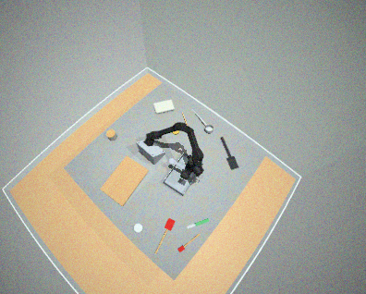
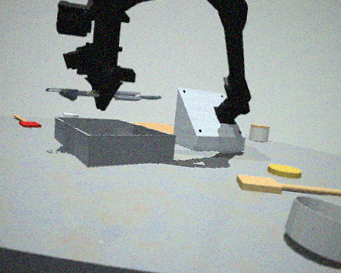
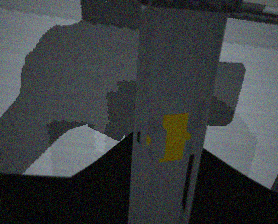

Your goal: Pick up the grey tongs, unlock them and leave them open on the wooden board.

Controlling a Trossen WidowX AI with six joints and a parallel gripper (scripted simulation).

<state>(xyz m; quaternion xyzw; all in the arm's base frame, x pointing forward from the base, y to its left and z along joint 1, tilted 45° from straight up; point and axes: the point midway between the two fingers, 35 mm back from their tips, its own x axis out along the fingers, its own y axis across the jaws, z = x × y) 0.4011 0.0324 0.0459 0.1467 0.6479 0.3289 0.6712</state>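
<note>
Now: the yellow lock piece 20 mm ahead of my gripper tip, 10 mm to the left of it and 40 mm above it. From my gripper tip the other things lie so: black spatula (150 mm ahead, 400 mm to the left, 90 mm below); then grey roasting tin (20 mm behind, 20 mm to the right, 70 mm below); then red spatula (190 mm ahead, 450 mm to the right, 90 mm below).
</note>
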